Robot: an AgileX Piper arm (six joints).
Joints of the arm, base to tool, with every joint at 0 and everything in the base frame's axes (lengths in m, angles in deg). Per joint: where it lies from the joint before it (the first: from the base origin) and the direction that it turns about. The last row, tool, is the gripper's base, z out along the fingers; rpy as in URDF.
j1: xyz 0.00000 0.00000 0.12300 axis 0 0 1
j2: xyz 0.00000 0.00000 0.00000 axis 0 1 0
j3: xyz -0.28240 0.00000 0.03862 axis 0 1 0
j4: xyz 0.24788 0.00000 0.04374 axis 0.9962 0 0.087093
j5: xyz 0.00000 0.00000 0.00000 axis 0 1 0
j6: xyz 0.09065 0.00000 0.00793 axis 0.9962 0 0.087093
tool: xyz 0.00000 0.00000 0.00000 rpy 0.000 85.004 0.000
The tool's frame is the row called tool.
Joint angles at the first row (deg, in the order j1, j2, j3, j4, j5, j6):
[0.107 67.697 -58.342 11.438 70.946 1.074]
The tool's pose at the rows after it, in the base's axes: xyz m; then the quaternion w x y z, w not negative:
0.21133, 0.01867, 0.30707, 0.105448, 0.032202, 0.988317, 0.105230
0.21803, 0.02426, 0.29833, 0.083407, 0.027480, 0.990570, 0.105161
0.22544, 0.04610, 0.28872, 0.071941, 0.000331, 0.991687, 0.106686
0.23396, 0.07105, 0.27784, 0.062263, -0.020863, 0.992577, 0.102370
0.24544, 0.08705, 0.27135, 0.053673, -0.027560, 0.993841, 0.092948
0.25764, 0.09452, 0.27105, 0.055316, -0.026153, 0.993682, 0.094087
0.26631, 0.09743, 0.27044, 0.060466, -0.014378, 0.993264, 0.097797
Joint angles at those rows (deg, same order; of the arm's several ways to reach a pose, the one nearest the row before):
[0.108 70.091 -58.343 12.266 70.947 1.076]
[1.618 72.409 -58.342 12.144 70.945 1.824]
[7.203 74.979 -58.342 11.874 68.913 3.874]
[13.199 78.356 -58.937 10.889 66.425 7.225]
[16.501 82.053 -61.104 9.554 65.581 10.012]
[17.294 84.768 -63.799 9.515 65.209 10.949]
[17.294 86.376 -65.318 9.726 64.343 12.153]

